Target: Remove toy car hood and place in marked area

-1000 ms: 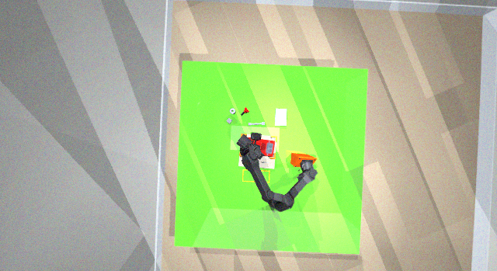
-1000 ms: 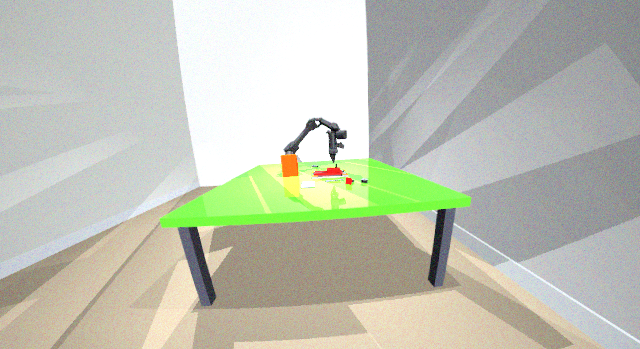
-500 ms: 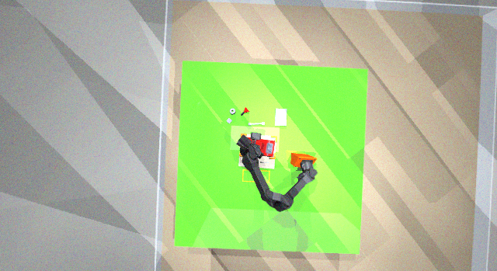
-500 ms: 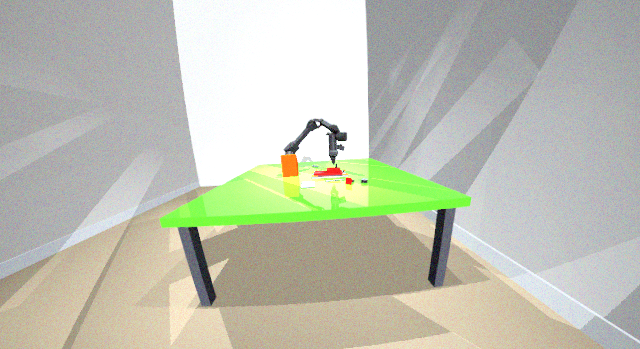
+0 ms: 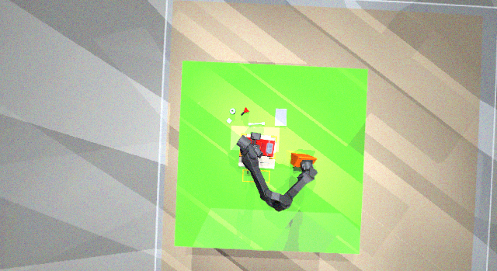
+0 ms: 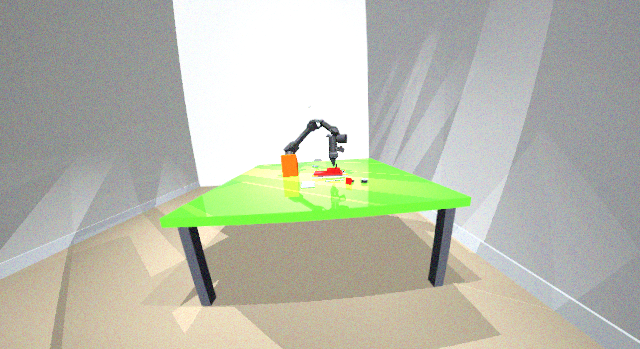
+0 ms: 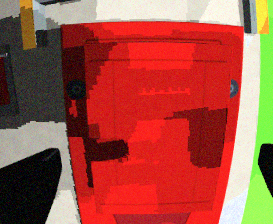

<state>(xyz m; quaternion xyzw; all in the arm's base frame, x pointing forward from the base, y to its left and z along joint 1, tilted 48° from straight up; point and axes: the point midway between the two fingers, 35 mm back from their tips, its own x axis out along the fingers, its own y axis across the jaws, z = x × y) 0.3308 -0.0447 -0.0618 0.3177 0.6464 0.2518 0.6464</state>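
Now: the red hood 3 cm below my gripper tip. From my gripper tip the other things lie so: pale rectangular plate (18 cm behind, 21 cm to the right, 7 cm below); then white rod (1 cm behind, 15 cm to the right, 7 cm below); then small white piece (18 cm ahead, 16 cm to the right, 7 cm below).
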